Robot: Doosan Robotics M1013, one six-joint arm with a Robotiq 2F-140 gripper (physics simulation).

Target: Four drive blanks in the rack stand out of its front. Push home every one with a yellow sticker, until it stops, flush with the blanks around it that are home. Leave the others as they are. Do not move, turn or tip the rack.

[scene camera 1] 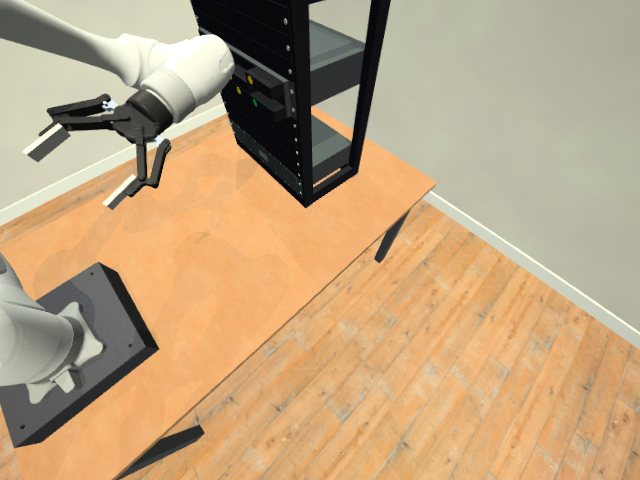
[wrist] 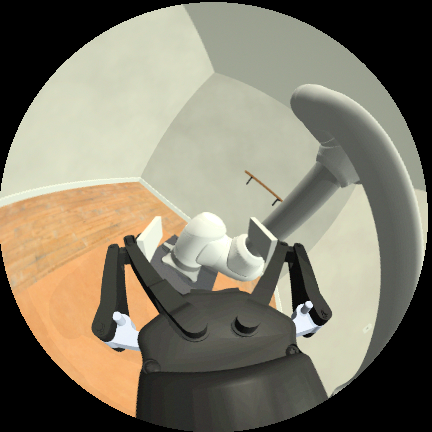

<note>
In view: the gripper [scene camera 1: 69,182] and a black rack [scene camera 1: 298,62].
The gripper is seen too in the wrist view [wrist: 205,226]. The wrist view misses the black rack: it is out of frame.
</note>
